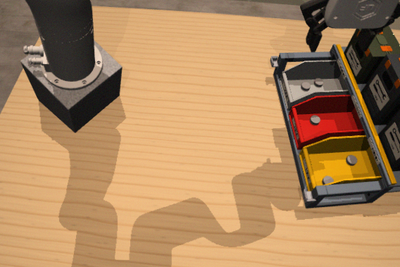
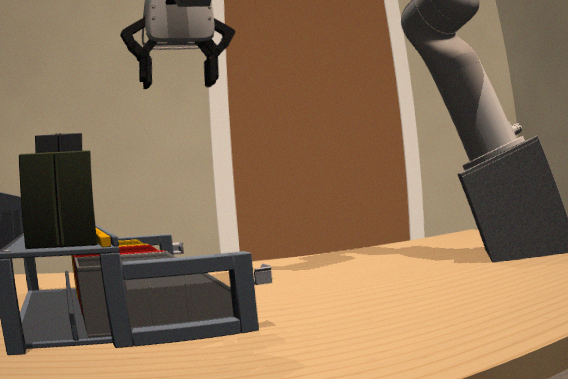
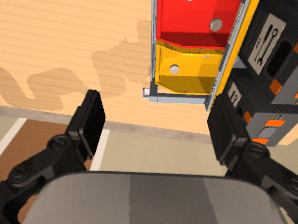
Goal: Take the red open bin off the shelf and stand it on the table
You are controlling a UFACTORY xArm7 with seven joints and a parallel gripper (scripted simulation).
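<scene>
The red open bin lies 80 mm ahead of my hand, 10 mm to the right of it and 260 mm below it. Also, from my hand: dark box 190 mm ahead, 100 mm to the left, 160 mm below; then yellow open bin 70 mm ahead, 120 mm to the right, 260 mm below.
</scene>
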